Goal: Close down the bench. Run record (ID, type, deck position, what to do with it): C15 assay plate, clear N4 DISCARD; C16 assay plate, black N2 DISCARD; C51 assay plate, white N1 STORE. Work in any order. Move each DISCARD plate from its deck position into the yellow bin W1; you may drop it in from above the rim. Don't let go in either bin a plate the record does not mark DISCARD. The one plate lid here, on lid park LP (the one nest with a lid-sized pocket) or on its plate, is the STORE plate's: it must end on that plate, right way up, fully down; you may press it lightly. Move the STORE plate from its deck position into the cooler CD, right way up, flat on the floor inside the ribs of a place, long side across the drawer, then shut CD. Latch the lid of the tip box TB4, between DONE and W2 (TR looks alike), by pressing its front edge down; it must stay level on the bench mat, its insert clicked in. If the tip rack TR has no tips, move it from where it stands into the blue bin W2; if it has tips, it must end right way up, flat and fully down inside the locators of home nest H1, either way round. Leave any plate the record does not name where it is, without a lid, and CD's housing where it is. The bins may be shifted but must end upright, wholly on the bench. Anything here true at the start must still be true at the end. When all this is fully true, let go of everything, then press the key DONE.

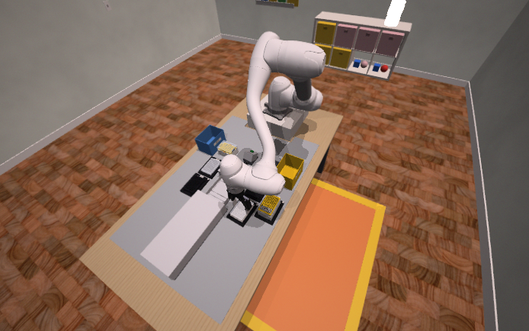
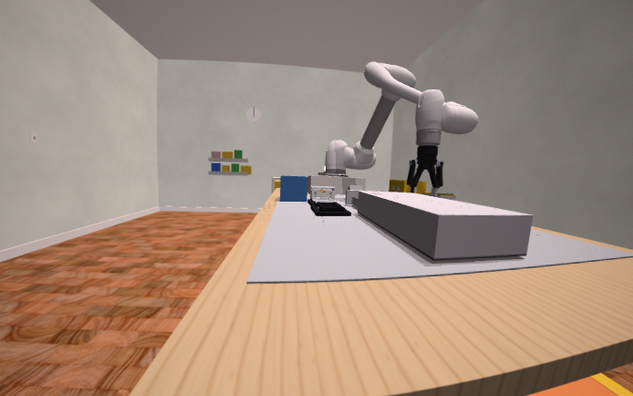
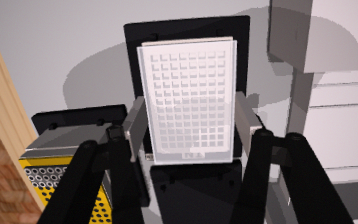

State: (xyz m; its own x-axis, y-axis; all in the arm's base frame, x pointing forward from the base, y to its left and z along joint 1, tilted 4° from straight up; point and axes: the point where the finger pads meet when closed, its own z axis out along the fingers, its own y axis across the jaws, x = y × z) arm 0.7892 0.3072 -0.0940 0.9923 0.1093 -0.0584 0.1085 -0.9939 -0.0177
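Now: the plate lid 20 mm below my hand. Round my hand: yellow tip rack: 110 mm behind, 120 mm to the left, 10 mm below; then white plate: 40 mm below; then black nest N3: 180 mm behind, 30 mm to the right, 60 mm below.
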